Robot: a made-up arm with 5 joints.
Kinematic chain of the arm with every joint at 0, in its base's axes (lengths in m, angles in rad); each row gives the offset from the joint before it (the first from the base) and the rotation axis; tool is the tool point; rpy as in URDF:
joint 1: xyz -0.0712 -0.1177 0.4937 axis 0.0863 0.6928 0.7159
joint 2: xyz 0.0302 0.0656 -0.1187 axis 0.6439 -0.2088 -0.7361
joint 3: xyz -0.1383 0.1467 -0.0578 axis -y
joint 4: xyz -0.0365 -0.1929 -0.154 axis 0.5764 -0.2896 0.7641
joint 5: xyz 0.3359 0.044 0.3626 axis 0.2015 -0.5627 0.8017
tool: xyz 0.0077 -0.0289 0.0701 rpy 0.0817 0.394 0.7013
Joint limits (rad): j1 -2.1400..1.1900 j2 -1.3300..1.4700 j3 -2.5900..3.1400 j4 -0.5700..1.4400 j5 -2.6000..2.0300
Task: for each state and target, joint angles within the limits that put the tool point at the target. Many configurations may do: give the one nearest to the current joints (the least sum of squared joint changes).
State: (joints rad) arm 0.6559 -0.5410 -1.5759 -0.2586 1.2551
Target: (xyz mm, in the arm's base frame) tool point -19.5 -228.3 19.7
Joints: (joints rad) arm 0.4179 -0.9981 -1.6563 -0.1714 1.3087
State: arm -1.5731 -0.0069 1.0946 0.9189 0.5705
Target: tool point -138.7 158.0 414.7
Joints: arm -1.8496 -0.0643 0.8333 0.7031 0.5708
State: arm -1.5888 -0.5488 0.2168 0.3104 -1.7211
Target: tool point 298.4 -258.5 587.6
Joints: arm -1.2977 -1.1152 -0.4967 -0.1679 -1.6892
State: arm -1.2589 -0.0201 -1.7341 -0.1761 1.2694
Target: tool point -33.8 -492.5 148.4
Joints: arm -1.2229 -1.0224 -2.2155 -0.0157 1.3510
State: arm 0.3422 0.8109 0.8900 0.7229 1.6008
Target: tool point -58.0 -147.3 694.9
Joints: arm 0.4020 0.1540 0.4880 0.4206 1.5964
